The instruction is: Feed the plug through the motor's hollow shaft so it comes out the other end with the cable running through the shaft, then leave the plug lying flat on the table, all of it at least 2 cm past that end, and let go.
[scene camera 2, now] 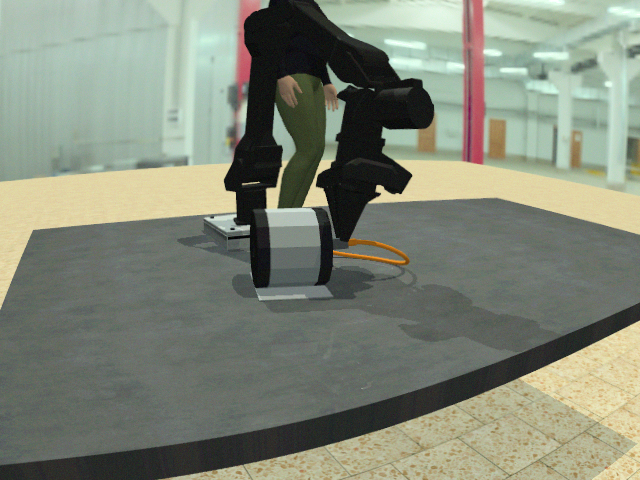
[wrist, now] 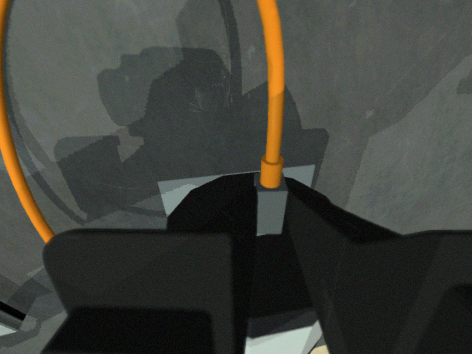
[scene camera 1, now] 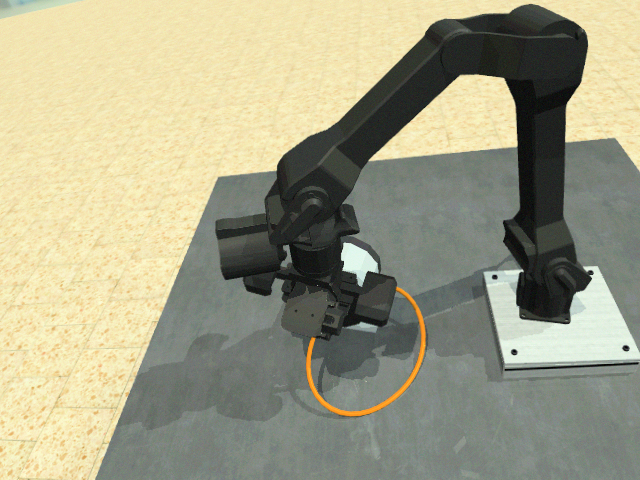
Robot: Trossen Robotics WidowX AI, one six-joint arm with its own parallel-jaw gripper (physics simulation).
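Seen in the pictures: gripper, between the fingertips: (scene camera 2: 342,241) (wrist: 270,195); arm's base, origin of its link: (scene camera 1: 543,304).
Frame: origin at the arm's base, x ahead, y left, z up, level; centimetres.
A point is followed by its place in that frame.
Observation:
The motor (scene camera 1: 360,259) {y 0.1, x 25.4, z 6.0 cm} (scene camera 2: 294,248) {y 0.7, x 33.7, z 3.3 cm} (wrist: 210,207) {y 5.9, x 26.4, z 0.6 cm} is a light grey faceted drum with black end rings, lying on its side on a pale foot plate (scene camera 2: 294,293) {y 1.0, x 32.7, z -2.9 cm}. My gripper (scene camera 2: 345,239) {y 8.2, x 29.4, z 2.9 cm} (wrist: 270,195) {y 8.2, x 29.4, z 2.9 cm} is shut on the plug (wrist: 270,212) {y 7.4, x 29.3, z 3.3 cm}, a grey block with an orange collar. The fingers point down beside the motor's right end in scene camera 2. In the wrist view the plug lies over the black end of the motor; the shaft opening and the plug's front do not show. The orange cable (scene camera 1: 423,335) {y 7.1, x 15.6, z -0.8 cm} (scene camera 2: 400,258) {y 17.2, x 29.0, z 0.2 cm} (wrist: 276,75) {y 13.4, x 29.5, z 2.6 cm} loops out from the plug.
The arm's silver base plate (scene camera 1: 563,352) {y 8.0, x -2.1, z 0.2 cm} (scene camera 2: 217,224) {y -6.6, x 0.6, z -0.2 cm} is bolted down on the dark table (scene camera 1: 413,449) {y 22.4, x 14.7, z -3.0 cm} (scene camera 2: 180,361) {y -14.1, x 50.3, z -3.0 cm}. The cable loop bulges away from the motor and passes behind the gripper in scene camera 1. A person (scene camera 2: 302,134) stands beyond the table.

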